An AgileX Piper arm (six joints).
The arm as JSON. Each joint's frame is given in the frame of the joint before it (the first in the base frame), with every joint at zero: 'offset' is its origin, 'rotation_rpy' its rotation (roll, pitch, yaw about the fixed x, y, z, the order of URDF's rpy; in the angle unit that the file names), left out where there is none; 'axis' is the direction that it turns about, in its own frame. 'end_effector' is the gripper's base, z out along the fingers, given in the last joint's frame.
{
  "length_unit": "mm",
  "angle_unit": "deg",
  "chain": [
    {
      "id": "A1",
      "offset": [
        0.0,
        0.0,
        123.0
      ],
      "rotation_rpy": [
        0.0,
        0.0,
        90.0
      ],
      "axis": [
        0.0,
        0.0,
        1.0
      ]
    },
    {
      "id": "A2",
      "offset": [
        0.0,
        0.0,
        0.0
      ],
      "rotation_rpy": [
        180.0,
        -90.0,
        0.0
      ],
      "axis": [
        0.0,
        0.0,
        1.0
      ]
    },
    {
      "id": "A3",
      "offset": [
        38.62,
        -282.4,
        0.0
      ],
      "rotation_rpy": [
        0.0,
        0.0,
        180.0
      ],
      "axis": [
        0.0,
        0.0,
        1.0
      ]
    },
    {
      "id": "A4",
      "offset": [
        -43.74,
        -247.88,
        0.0
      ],
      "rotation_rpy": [
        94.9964,
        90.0,
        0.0
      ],
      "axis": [
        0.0,
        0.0,
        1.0
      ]
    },
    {
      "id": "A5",
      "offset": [
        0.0,
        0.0,
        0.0
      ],
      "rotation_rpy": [
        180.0,
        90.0,
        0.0
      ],
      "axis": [
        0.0,
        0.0,
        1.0
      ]
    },
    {
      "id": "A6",
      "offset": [
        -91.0,
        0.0,
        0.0
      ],
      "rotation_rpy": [
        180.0,
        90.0,
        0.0
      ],
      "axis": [
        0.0,
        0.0,
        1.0
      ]
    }
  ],
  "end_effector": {
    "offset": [
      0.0,
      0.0,
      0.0
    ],
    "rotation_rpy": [
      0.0,
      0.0,
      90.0
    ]
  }
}
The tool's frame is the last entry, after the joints.
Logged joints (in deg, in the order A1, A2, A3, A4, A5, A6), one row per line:
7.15, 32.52, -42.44, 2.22, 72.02, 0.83
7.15, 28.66, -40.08, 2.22, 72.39, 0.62
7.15, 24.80, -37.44, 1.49, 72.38, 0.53
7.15, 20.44, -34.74, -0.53, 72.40, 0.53
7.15, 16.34, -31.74, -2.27, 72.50, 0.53
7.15, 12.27, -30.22, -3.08, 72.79, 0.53
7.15, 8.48, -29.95, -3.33, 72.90, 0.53
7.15, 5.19, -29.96, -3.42, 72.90, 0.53
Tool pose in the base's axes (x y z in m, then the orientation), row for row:
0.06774, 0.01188, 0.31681, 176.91, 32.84, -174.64
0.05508, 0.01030, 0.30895, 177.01, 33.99, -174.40
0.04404, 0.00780, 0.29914, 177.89, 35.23, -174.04
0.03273, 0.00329, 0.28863, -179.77, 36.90, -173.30
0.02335, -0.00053, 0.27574, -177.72, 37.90, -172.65
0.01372, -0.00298, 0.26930, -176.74, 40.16, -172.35
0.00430, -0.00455, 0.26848, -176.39, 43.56, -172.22
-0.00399, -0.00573, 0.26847, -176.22, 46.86, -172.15
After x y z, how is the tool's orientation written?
As angles about the fixed x, y, z axes (roll, pitch, yaw), in degrees.
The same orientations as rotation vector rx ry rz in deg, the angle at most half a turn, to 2 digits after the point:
-8.05, 147.01, 6.00
-8.30, 145.85, 5.99
-8.38, 144.60, 5.05
-8.27, 142.89, 2.50
-8.14, 141.81, 0.31
-7.87, 139.51, -0.56
-7.54, 136.11, -0.59
-7.21, 132.83, -0.43

